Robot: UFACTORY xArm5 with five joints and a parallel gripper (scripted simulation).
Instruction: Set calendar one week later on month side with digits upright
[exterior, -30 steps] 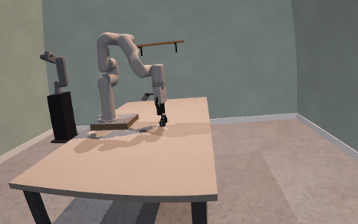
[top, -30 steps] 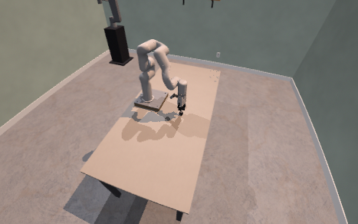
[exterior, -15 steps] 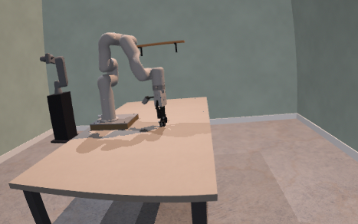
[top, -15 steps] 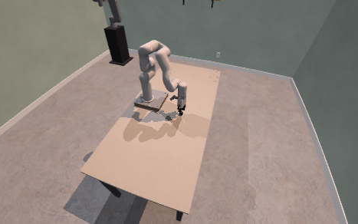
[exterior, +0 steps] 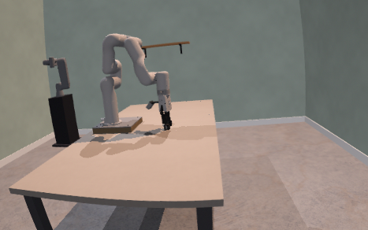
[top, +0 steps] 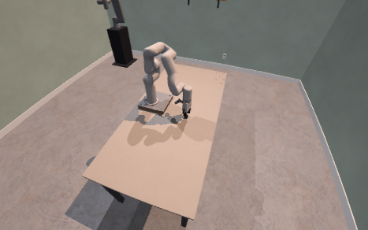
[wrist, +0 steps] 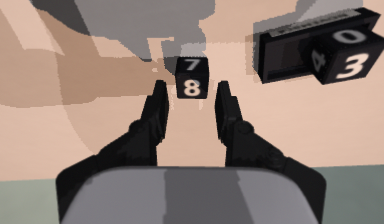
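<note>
Right now my hand is 40 mm above the black cube. Also, from my hand: black calendar tray: 100 mm to the left, 50 mm below, 10 mm behind.
</note>
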